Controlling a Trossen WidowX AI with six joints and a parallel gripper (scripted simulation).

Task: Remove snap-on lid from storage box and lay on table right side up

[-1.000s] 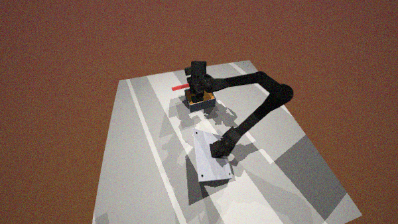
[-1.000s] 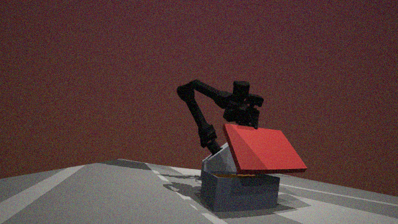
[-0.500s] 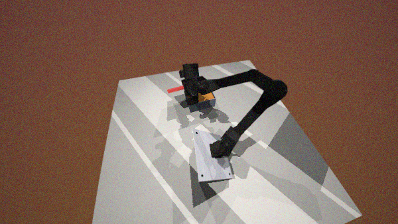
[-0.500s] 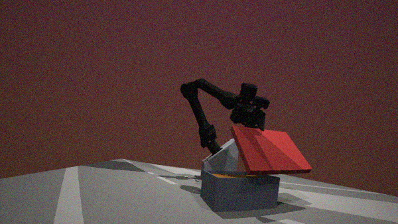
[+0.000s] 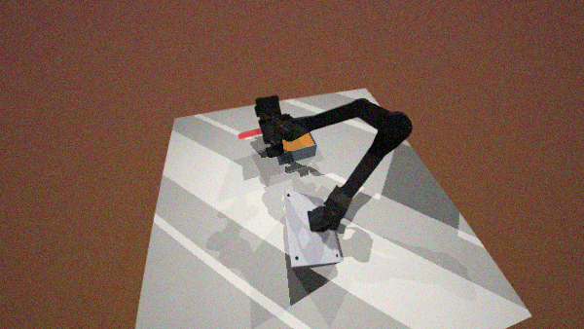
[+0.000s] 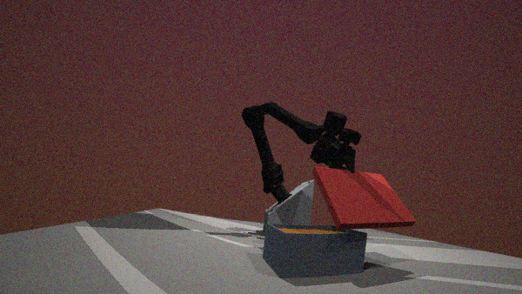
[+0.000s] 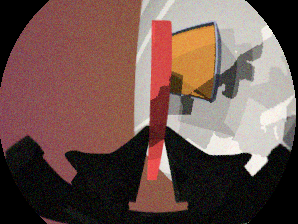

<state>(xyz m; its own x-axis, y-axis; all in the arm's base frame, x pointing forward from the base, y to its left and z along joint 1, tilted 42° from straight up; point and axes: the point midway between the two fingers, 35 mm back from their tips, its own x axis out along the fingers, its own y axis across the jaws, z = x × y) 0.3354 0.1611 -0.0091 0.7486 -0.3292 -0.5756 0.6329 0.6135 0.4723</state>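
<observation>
Now: the lid 60 mm ahead of my gripper tip, 10 mm to the left of it and 60 mm below it. The rest, counted from my gripper tip: storage box: 70 mm ahead, 110 mm to the right, 180 mm below.
</observation>
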